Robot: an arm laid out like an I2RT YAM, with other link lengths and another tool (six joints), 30 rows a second.
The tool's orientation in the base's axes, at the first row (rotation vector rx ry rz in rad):
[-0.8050, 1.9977, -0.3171]
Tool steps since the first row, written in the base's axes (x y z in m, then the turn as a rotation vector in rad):
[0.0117, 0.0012, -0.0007, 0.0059, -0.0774, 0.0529]
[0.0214, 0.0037, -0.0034, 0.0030, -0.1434, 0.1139]
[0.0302, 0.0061, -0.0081, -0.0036, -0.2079, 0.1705]
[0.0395, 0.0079, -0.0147, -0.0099, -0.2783, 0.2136]
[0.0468, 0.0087, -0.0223, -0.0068, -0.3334, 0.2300]
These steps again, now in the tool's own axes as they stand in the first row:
[-0.0045, -0.0036, 0.0103, 0.0130, -0.0878, -0.0307]
[-0.0077, -0.0043, 0.0201, 0.0162, -0.1676, -0.0721]
[-0.0093, -0.0037, 0.0302, 0.0227, -0.2425, -0.1140]
[-0.0093, -0.0028, 0.0418, 0.0420, -0.3149, -0.1491]
[-0.0074, -0.0013, 0.0520, 0.0659, -0.3661, -0.1605]

